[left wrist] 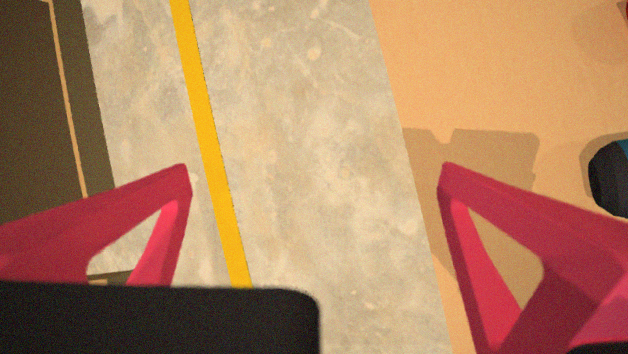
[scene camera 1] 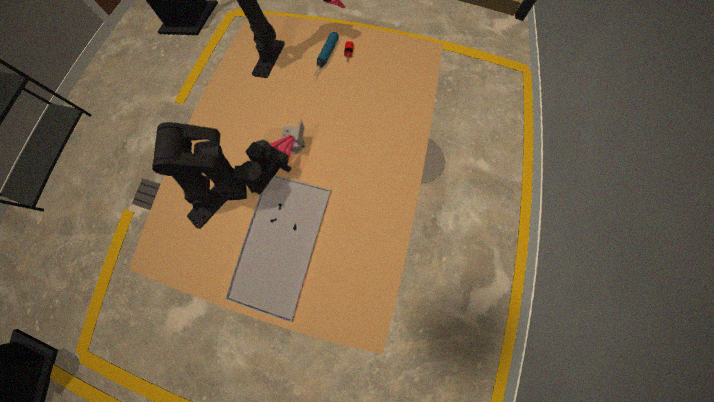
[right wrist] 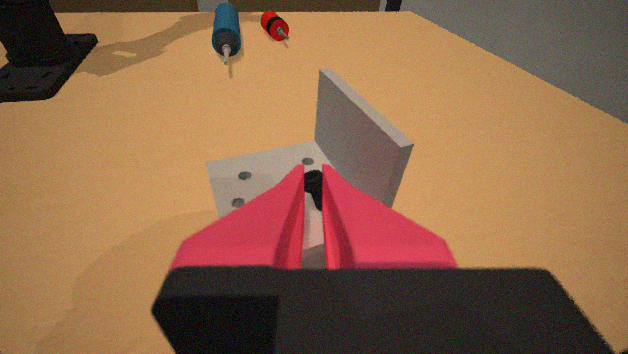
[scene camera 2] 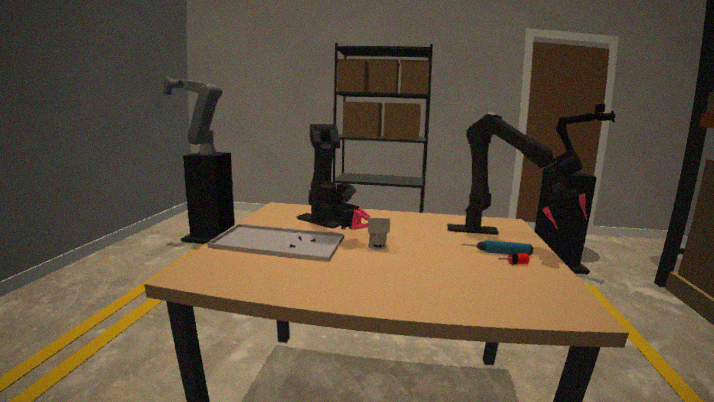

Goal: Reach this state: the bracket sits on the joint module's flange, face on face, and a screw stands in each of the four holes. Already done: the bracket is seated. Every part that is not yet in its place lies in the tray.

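Seen in the pictures: left gripper, fingertip midpoint: (left wrist: 314,177) (scene camera 2: 571,224); right gripper, fingertip midpoint: (scene camera 1: 292,136) (right wrist: 313,176) (scene camera 2: 375,224); left arm's base, link origin: (scene camera 1: 269,58) (right wrist: 49,65) (scene camera 2: 472,230); right arm's base, link origin: (scene camera 1: 213,201) (scene camera 2: 319,221).
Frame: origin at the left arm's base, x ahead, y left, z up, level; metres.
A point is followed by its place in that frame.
Note:
The grey L-shaped bracket (right wrist: 307,162) {x 0.266, y -0.331, z 0.062 m} sits on the joint module (scene camera 2: 378,233) {x 0.282, y -0.350, z 0.057 m} near the table's middle; it also shows in scene camera 1 (scene camera 1: 294,134) {x 0.257, y -0.347, z 0.065 m}. Three open holes show in its flat face in the right wrist view. My right gripper (right wrist: 313,176) {x 0.260, y -0.363, z 0.081 m} is shut on a black screw (right wrist: 313,182) {x 0.259, y -0.370, z 0.084 m} and holds it over the bracket's flat face by the upright wall. Three black screws (scene camera 1: 283,218) {x 0.294, y -0.608, z 0.004 m} lie in the grey tray (scene camera 1: 279,247) {x 0.310, y -0.699, z 0.004 m}. My left gripper (left wrist: 314,177) {x 0.271, y 0.276, z 0.129 m} is open and empty, raised off the table's far edge, over the floor.
A blue screwdriver (scene camera 1: 326,48) {x 0.235, y 0.063, z 0.041 m} and a small red tool (scene camera 1: 348,49) {x 0.318, y 0.085, z 0.034 m} lie at the table's far side, near the left arm's base (scene camera 1: 267,60) {x 0.012, y -0.029, z 0.022 m}. The tray lies right beside the right arm.

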